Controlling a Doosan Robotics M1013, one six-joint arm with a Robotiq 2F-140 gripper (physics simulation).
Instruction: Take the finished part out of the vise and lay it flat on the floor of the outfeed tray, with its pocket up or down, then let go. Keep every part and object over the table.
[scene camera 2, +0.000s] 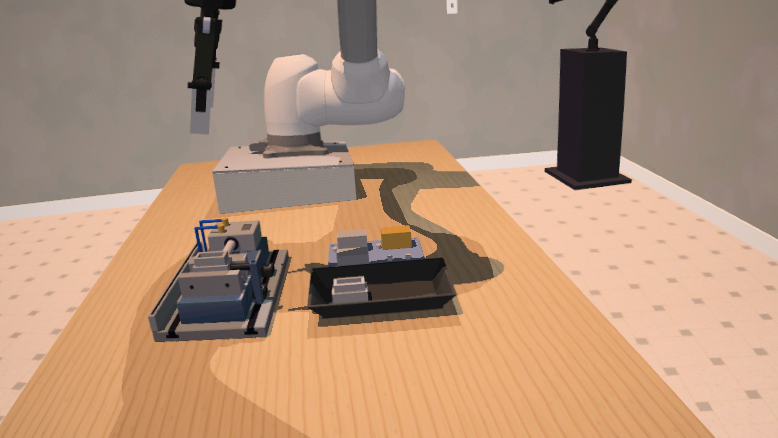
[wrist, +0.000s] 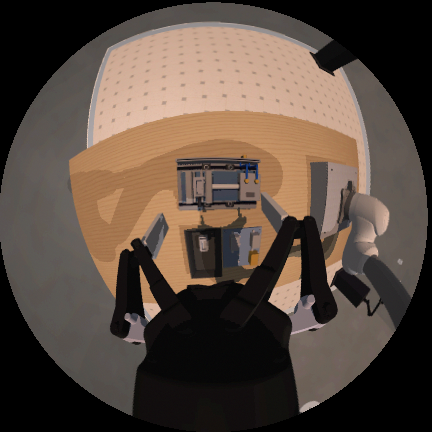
In view: the gripper (scene camera 2: 202, 118) and a vise base plate (scene camera 2: 219, 330).
The gripper also shows in the wrist view (wrist: 211, 210).
